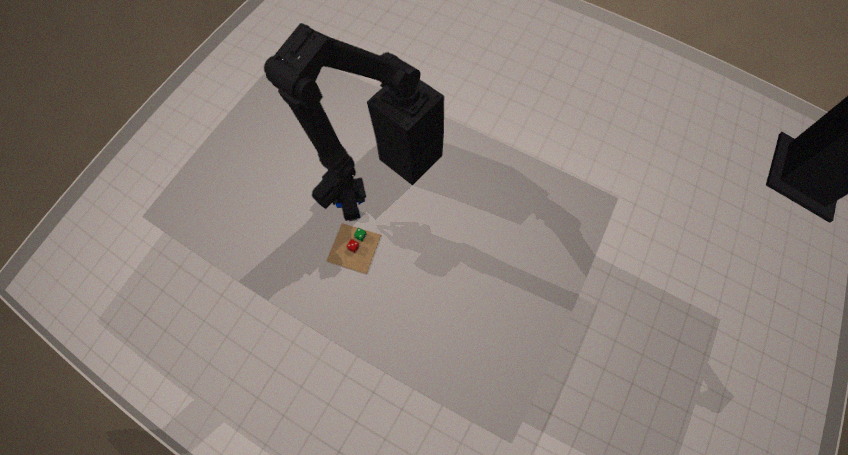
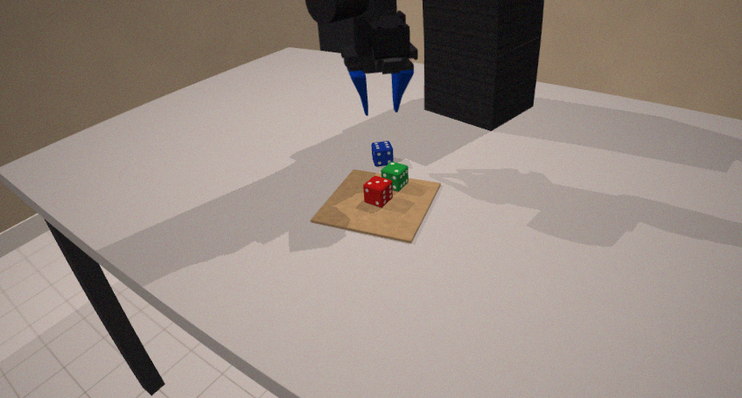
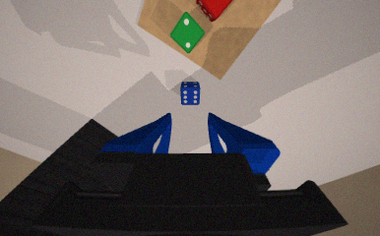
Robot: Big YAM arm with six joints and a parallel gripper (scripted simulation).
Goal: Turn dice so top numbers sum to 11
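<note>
Right now my hand is 8 cm above the blue die. Round my hand: tan mat 10 cm ahead, 9 cm below, 6 cm to the left; green die 8 cm below, 6 cm to the left, 5 cm ahead; red die 10 cm ahead, 8 cm below, 6 cm to the left.
</note>
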